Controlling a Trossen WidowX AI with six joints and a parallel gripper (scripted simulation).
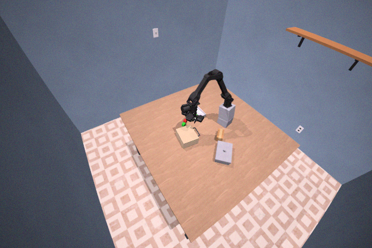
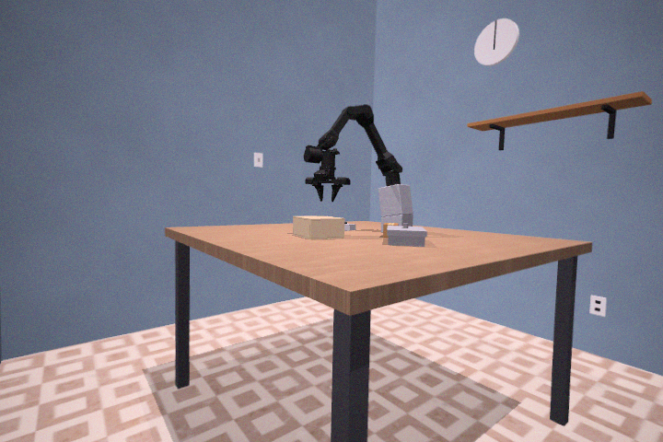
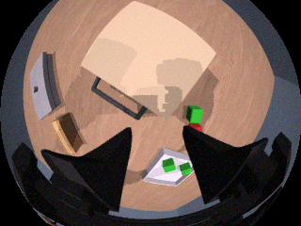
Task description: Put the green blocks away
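The red block lies 160 mm below my hand, 130 mm to the right of it and 10 mm behind it. Also, from my hand: white basket: 170 mm to the right, 170 mm behind, 160 mm below; drawer: 140 mm below, 50 mm to the left, 50 mm ahead; tan drawer cabinet: 140 mm below, 80 mm ahead, 50 mm to the left.
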